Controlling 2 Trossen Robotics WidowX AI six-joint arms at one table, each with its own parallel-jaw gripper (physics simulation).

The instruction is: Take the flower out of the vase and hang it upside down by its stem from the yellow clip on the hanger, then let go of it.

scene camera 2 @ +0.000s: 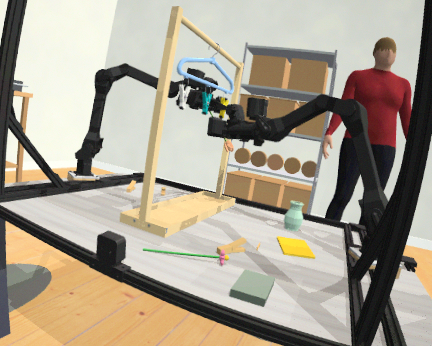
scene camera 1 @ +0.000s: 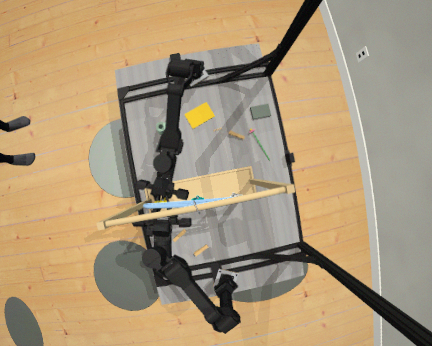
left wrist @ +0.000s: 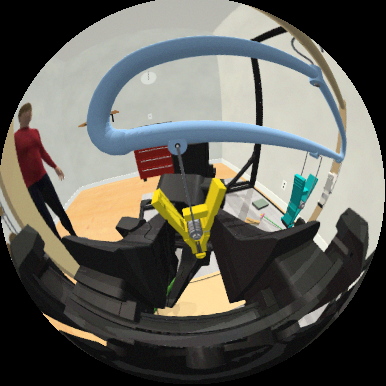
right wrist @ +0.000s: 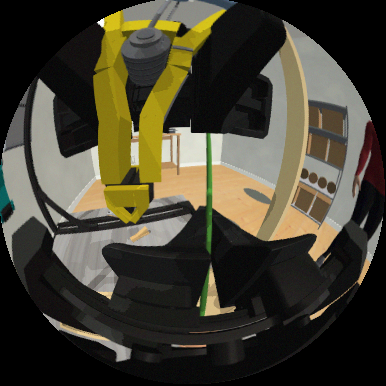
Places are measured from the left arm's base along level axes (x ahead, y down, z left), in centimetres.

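Pixels of known places: left gripper, fingertip midpoint: [scene camera 2: 228, 108] [scene camera 1: 162, 195] [left wrist: 189, 207]; right gripper, fingertip midpoint: [left wrist: 167, 306] [right wrist: 203, 210]; left arm's base, origin of the base link: [scene camera 2: 83, 174] [scene camera 1: 225, 280]; right arm's base, origin of the base link: [scene camera 1: 194, 72].
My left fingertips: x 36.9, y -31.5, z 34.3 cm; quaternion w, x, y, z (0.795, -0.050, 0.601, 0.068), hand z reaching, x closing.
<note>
For each thing: its top centre in the pictures, then the offset to it from my left fingertips. "spot": a spot on its surface instead.
- yellow clip, middle of its top: [left wrist: 178, 142] dx -2.1, dy -5.5, dz -0.4 cm
- blue hanger, middle of its top: [scene camera 1: 196, 205] [scene camera 2: 213, 57] dx +2.0, dy -14.0, dz -11.6 cm
- orange flower head, surface spot: [scene camera 2: 228, 146] spot: dx +2.8, dy +12.5, dz +0.1 cm
- mint vase, middle of its top: [scene camera 2: 297, 202] [scene camera 1: 160, 126] dx +24.7, dy +25.9, dz +13.0 cm
- wooden rack, middle of its top: [scene camera 1: 193, 209] [scene camera 2: 216, 41] dx +1.7, dy -19.6, dz -11.2 cm
- pink flower, surface spot: [scene camera 2: 222, 257] [scene camera 1: 254, 129] spot: dx +36.1, dy +32.6, dz -27.8 cm
- yellow sheet, middle of its top: [scene camera 2: 295, 245] [scene camera 1: 199, 115] dx +35.9, dy +34.1, dz -1.2 cm
- grey-green block, middle of its top: [scene camera 2: 254, 283] [scene camera 1: 261, 111] [left wrist: 260, 202] dx +45.8, dy +33.2, dz -28.6 cm
The yellow clip [scene camera 2: 223, 106] [left wrist: 216, 195] [right wrist: 114, 110] hangs from the blue hanger [scene camera 1: 172, 204] [left wrist: 215, 131]. My left gripper [scene camera 1: 161, 220] is shut on its upper arms; in the right wrist view a narrow gap shows between the clip's lower arms. My right gripper [scene camera 1: 162, 192] [right wrist: 203, 210] is shut on the green stem [left wrist: 171, 287] [right wrist: 209, 185] of the flower. The stem rises beside the clip, right of its jaws in the right wrist view. The orange flower head [scene camera 2: 228, 146] hangs below my right gripper. The mint vase [scene camera 1: 160, 127] [scene camera 2: 293, 217] stands on the table.
The wooden rack [scene camera 1: 245, 197] [scene camera 2: 155, 140] carries the hanger. Teal [scene camera 2: 206, 101] [left wrist: 300, 197] and white [scene camera 2: 182, 95] clips hang beside the yellow one. A pink flower [scene camera 1: 251, 132] [scene camera 2: 222, 257], a yellow sheet [scene camera 1: 200, 115] [scene camera 2: 295, 247] and a grey-green block [scene camera 1: 260, 111] [scene camera 2: 252, 287] lie on the table.
</note>
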